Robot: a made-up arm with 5 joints. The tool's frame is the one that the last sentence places.
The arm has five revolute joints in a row. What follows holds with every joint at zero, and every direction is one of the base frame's. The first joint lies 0.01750 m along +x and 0.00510 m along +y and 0.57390 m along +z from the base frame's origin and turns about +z. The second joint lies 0.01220 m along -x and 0.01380 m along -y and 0.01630 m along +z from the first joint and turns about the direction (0, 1, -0.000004). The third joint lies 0.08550 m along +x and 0.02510 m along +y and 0.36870 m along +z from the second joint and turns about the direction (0, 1, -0.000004). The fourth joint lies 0.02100 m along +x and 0.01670 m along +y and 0.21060 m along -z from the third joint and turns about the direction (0, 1, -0.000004). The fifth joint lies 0.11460 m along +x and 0.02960 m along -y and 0.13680 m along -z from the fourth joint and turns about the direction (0, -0.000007, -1). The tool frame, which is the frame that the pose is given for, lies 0.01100 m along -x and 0.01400 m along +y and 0.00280 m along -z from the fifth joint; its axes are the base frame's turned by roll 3.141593, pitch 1.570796 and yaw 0.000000 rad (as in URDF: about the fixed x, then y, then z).
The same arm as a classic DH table. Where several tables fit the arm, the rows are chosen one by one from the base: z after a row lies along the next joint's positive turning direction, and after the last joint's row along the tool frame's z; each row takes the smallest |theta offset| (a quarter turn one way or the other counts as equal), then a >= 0, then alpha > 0; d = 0 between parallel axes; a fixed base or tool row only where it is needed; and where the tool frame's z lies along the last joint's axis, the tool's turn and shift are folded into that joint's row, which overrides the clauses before.
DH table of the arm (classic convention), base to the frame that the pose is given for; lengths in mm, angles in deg. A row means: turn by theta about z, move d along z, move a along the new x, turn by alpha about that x. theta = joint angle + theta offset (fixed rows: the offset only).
base (fixed): a 18.2; alpha 0.00; d 0.0; theta_offset 16.25
joint 1: a -12.2; alpha -90.00; d 590.2; theta_offset -16.25
joint 2: a 378.5; alpha 0.00; d 0.0; theta_offset -76.94
joint 3: a -211.6; alpha 0.00; d 0.0; theta_offset -18.75
joint 4: a -114.6; alpha 90.00; d -1.6; theta_offset -84.31
joint 5: a 14.0; alpha 90.00; d 139.6; theta_offset 90.00
tool (fixed): a 0.0; alpha 0.00; d 11.0; theta_offset 90.00

